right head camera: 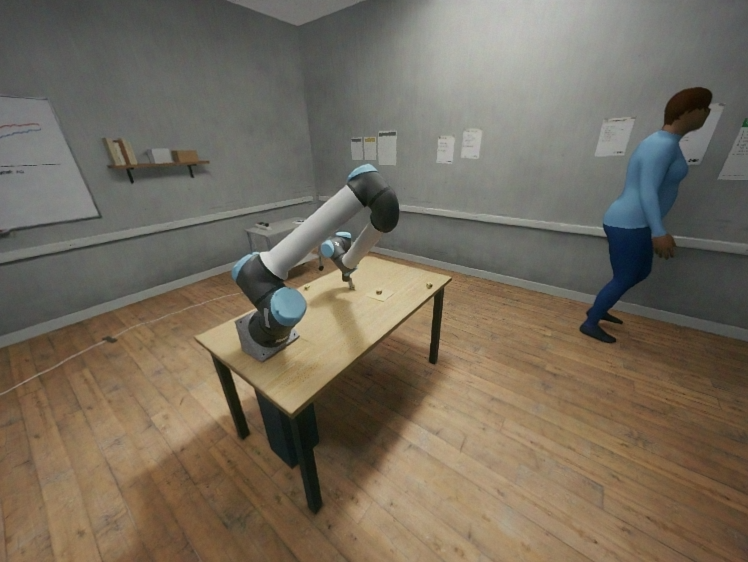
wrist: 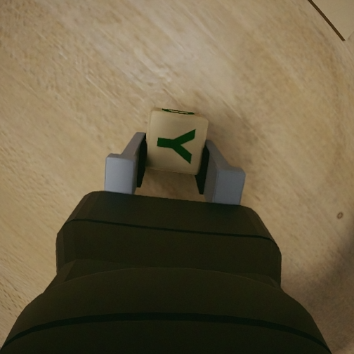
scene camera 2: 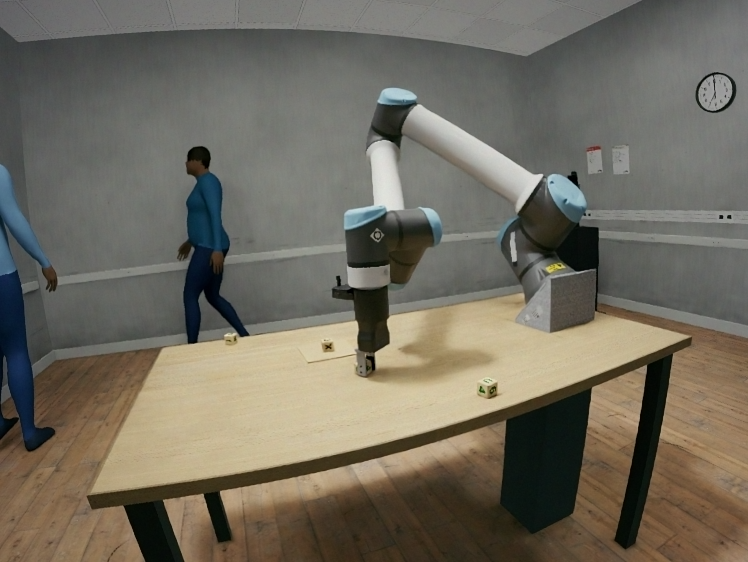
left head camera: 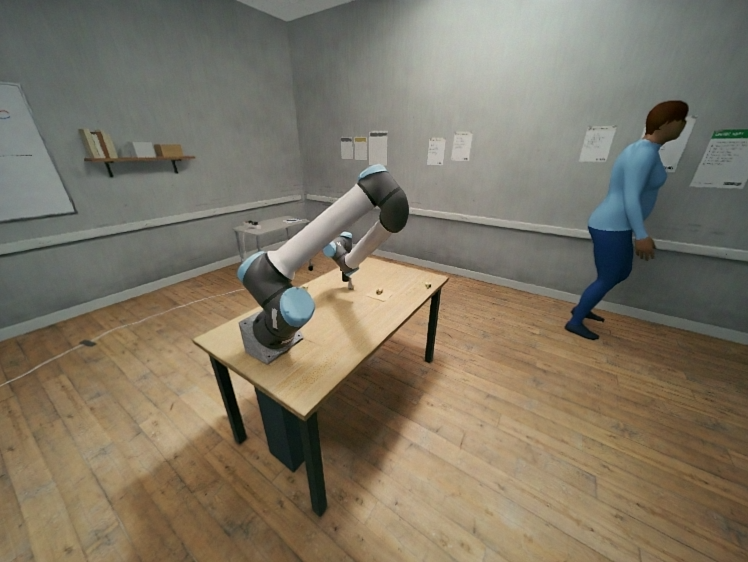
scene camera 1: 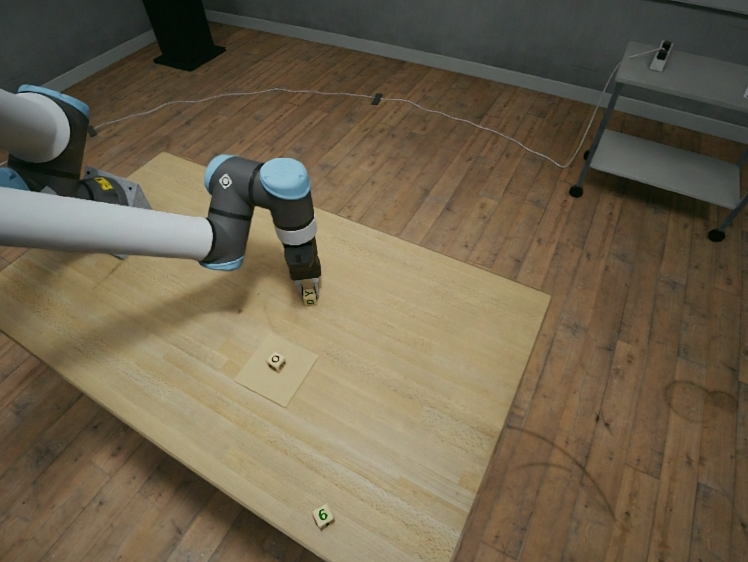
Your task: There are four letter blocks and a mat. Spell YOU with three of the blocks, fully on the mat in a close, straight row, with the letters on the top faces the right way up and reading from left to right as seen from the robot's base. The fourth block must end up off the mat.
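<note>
My gripper [scene camera 1: 308, 291] [scene camera 2: 365, 364] [wrist: 171, 153] points down and is shut on the Y block [scene camera 1: 309, 296] [wrist: 176, 142], at table height off the mat. The block's green Y faces up and lies sideways in the wrist view. The O block [scene camera 1: 275, 361] [scene camera 2: 327, 345] [left head camera: 379, 291] [right head camera: 379, 291] stands on the mat [scene camera 1: 289, 389] [scene camera 2: 315, 357] with a black O on top. A block with a green 6-like mark on top [scene camera 1: 322, 515] [scene camera 2: 230, 339] [left head camera: 427, 284] [right head camera: 428, 285] stands near the far table edge. A fourth block [scene camera 2: 487, 387] [right head camera: 306, 288] stands off the mat nearer the base; its top mark is unclear.
The wooden table [scene camera 1: 374, 416] [scene camera 2: 253, 423] carries the robot's base block [scene camera 2: 571, 302] at one end. A grey trolley [scene camera 1: 665, 163] stands on the floor beyond the table. A person [left head camera: 628, 199] [right head camera: 643, 193] in light blue and another person [scene camera 2: 206, 223] stand away from the table.
</note>
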